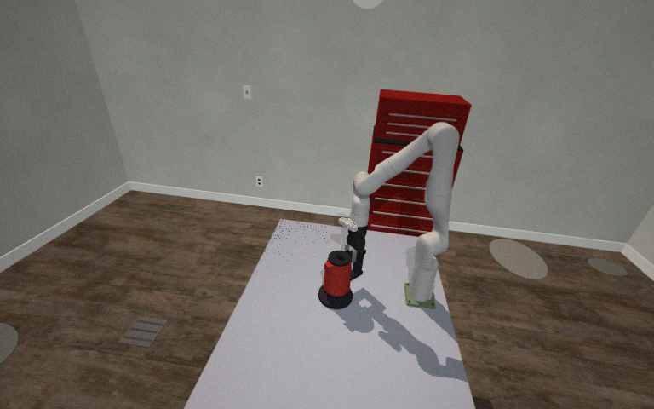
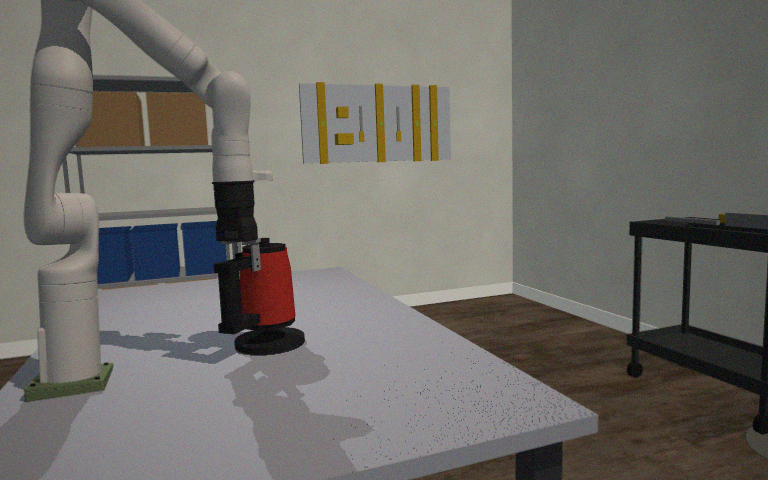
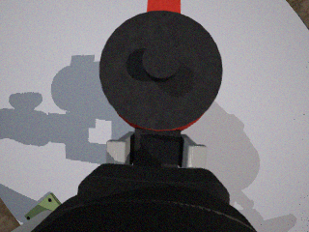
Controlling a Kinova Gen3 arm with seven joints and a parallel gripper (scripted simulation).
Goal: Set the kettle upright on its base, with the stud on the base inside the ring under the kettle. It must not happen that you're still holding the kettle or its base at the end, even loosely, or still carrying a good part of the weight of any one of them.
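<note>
The red kettle is 2 cm ahead of my hand, 2 cm to the left of it and 5 cm below it. Also, from my hand: round black base (4 cm ahead, 4 cm to the left, 18 cm below).
</note>
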